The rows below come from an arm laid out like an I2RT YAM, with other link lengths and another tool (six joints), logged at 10 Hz.
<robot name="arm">
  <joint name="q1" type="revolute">
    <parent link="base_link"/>
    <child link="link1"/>
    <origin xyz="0 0 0.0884"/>
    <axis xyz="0 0 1"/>
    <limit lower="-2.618" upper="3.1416"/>
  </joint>
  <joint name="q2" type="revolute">
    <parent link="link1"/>
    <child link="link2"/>
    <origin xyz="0.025 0.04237 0.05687" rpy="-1.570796 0 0"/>
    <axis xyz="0 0 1"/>
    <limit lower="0" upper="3.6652"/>
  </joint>
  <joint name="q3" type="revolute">
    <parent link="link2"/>
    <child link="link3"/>
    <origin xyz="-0.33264 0 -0.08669" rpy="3.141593 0 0"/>
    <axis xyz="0 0 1"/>
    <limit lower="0" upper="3.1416"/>
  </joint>
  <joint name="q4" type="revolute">
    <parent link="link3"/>
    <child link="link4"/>
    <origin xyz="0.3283 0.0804 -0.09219"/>
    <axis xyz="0 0 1"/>
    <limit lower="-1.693" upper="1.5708"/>
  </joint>
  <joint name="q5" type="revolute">
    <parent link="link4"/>
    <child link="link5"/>
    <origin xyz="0.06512 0.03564 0.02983" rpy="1.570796 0 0"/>
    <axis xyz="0 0 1"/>
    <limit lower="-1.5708" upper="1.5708"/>
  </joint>
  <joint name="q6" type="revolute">
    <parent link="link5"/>
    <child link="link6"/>
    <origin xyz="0.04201 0 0.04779" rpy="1.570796 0 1.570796"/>
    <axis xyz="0 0 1"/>
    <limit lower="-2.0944" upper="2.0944"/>
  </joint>
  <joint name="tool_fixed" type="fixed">
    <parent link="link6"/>
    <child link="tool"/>
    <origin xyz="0.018 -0.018 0.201" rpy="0 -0.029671 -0.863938"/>
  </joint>
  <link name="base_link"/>
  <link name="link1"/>
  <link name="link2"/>
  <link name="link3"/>
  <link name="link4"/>
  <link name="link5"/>
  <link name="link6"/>
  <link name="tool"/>
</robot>
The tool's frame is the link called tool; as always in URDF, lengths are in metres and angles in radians.
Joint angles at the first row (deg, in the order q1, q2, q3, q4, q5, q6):
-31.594, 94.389, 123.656, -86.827, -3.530, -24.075
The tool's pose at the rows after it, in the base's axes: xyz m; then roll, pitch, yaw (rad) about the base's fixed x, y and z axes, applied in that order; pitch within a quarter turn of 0, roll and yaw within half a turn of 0:
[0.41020, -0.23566, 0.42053, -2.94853, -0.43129, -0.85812]
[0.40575, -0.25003, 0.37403, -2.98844, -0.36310, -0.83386]
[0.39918, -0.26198, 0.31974, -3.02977, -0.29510, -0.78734]
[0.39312, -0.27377, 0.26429, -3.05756, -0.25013, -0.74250]
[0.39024, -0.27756, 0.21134, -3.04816, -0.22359, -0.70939]
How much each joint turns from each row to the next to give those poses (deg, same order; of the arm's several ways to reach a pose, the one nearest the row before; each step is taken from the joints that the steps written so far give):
-1.246, 0.000, -4.766, 0.635, 0.022, -1.487
-1.945, 0.000, -7.279, 2.798, -0.131, -2.666
-1.837, 0.000, -8.501, 3.998, -0.001, -4.023
-1.792, 0.001, -8.938, 5.945, -0.022, -4.131
-1.508, -0.001, -8.700, 6.951, -1.507, -3.256

